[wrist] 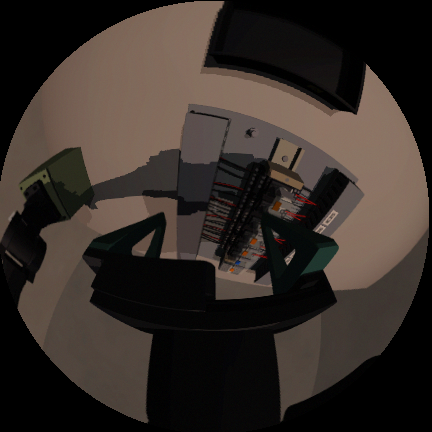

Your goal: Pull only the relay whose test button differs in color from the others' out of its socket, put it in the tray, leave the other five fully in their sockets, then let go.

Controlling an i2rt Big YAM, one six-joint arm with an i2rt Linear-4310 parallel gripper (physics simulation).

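Seen in the pictures: gripper, between the fingertips: [212,217]; arm's base, origin of its link: [42,202].
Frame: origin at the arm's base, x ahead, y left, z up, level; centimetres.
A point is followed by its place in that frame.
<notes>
The relays stand in a slanting row on the grey panel [235,137] @[x 42.8, y 6.1, z -14.3 cm]. Several show orange test buttons, and one relay with a blue test button [238,263] @[x 46.3, y -10.4, z -7.6 cm] is near the lower end of the row, close to an orange one [232,270] @[x 45.8, y -13.1, z -7.5 cm]. Part of the row is hidden behind the right finger. My gripper [212,217] @[x 42.1, y 0.2, z -5.9 cm] is open and empty, its dark green fingers wide apart in front of the panel's lower part. The black tray [280,37] @[x 47.0, y 21.4, z -14.3 cm] lies at the top right of the view, apart from the panel.
A grey cable duct [202,142] @[x 39.7, y 5.9, z -10.3 cm] runs along the panel's left side, with red and black wires beside it. A tan end bracket [286,177] @[x 49.0, y 3.6, z -10.5 cm] sits at the row's upper end. A slotted black duct [322,195] @[x 56.8, y 1.3, z -13.5 cm] is on the right. An olive-green block [72,182] @[x 5.6, y -0.3, z -9.4 cm] with black arm parts stands at the left.
</notes>
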